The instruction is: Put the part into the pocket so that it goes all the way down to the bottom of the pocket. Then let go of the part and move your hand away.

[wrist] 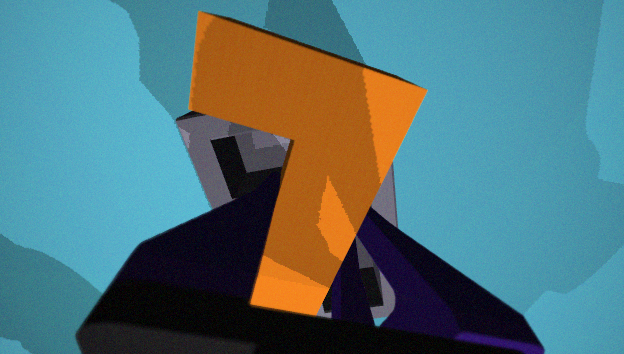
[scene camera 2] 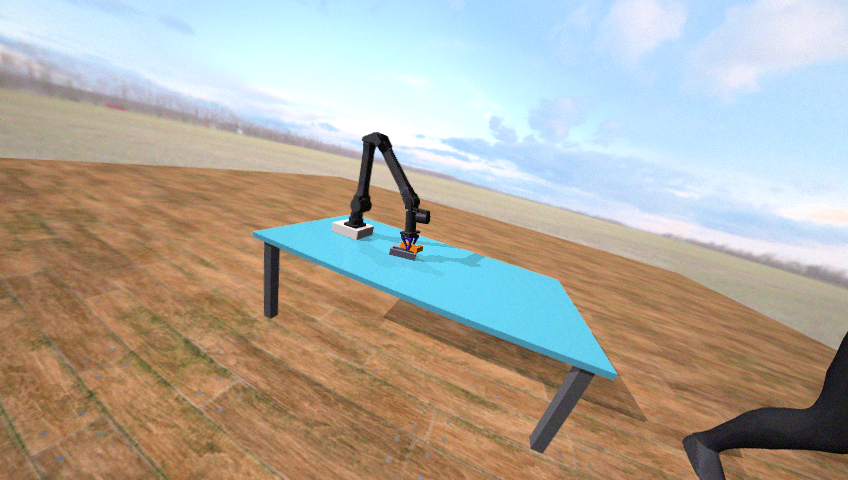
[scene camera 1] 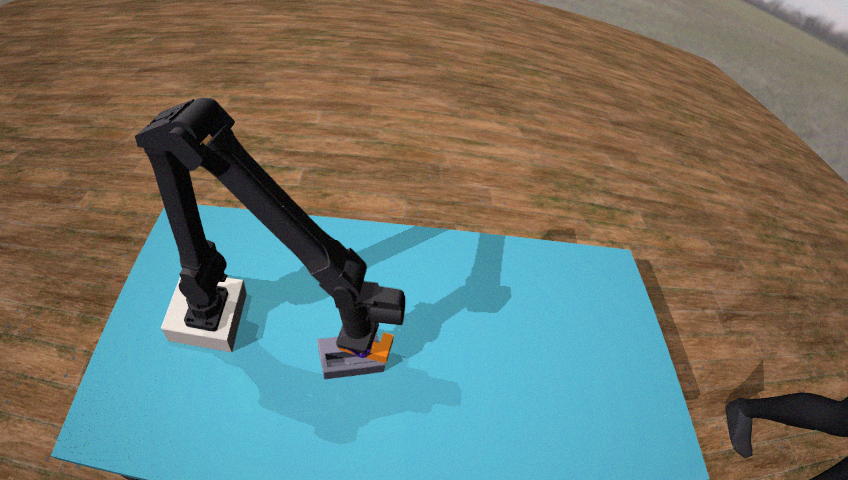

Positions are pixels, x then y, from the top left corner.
Scene:
my gripper: holds an orange L-shaped block (wrist: pixel 345 120)

